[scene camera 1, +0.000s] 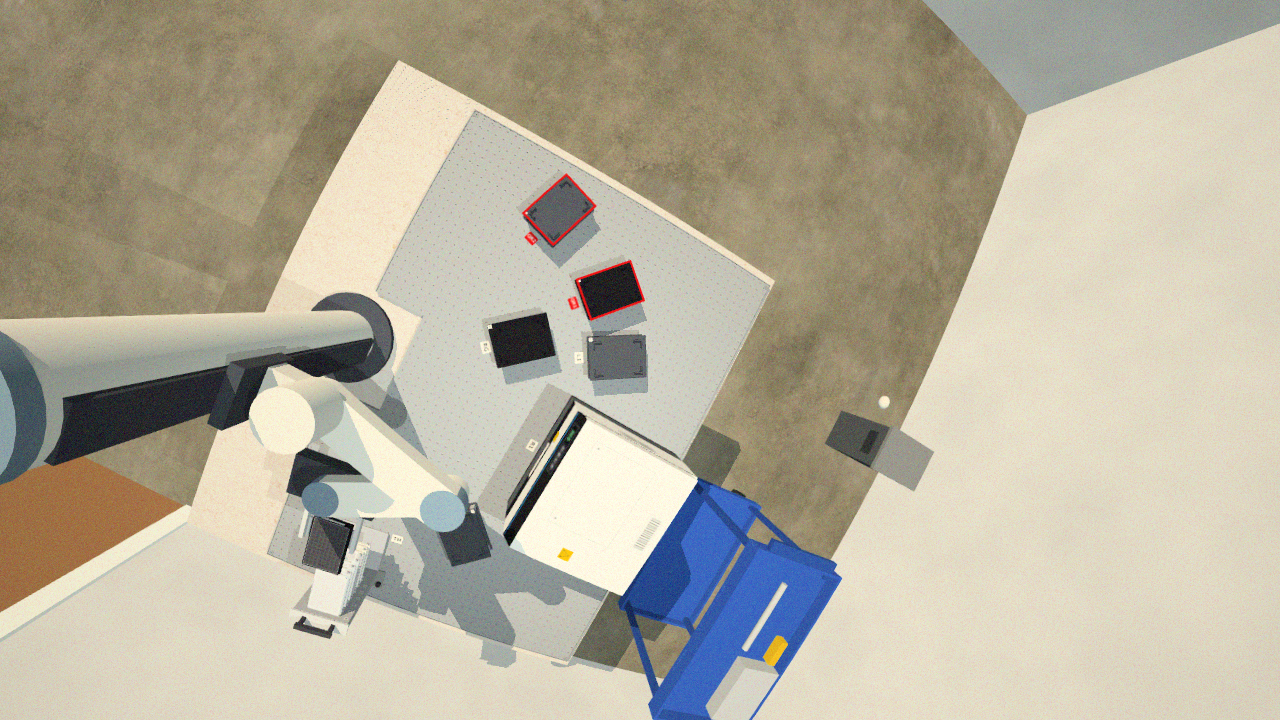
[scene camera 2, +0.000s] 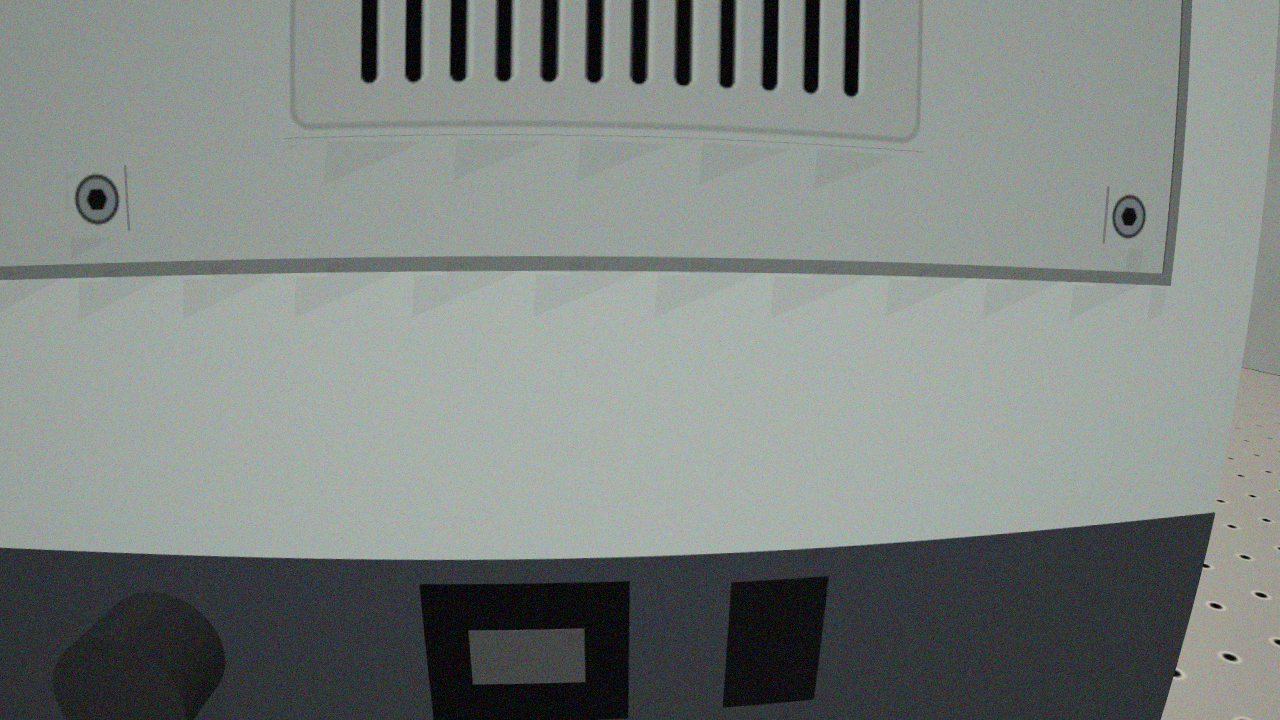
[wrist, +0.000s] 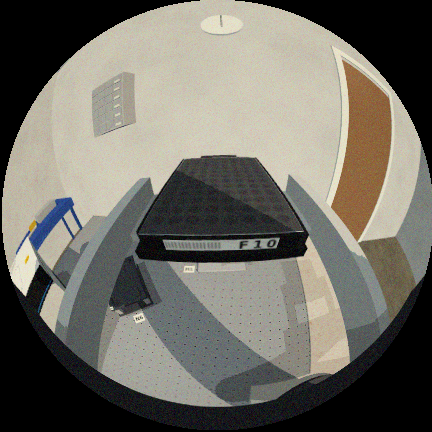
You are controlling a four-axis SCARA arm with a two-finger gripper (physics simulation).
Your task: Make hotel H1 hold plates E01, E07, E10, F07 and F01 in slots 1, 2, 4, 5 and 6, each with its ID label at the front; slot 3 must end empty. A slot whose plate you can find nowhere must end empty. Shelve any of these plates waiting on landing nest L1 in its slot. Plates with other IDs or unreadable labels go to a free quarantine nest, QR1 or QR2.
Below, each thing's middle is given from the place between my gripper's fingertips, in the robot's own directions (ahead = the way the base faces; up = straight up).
Labels:
Right now the black plate (scene camera 1: 326, 548) is 10 mm to the right of my hand. Also, from my hand: plate F01 (scene camera 1: 328, 592): 20 mm ahead, 210 mm to the right, 120 mm below; then white instrument (scene camera 2: 437, 415): 560 mm ahead, 280 mm to the left, 240 mm below.

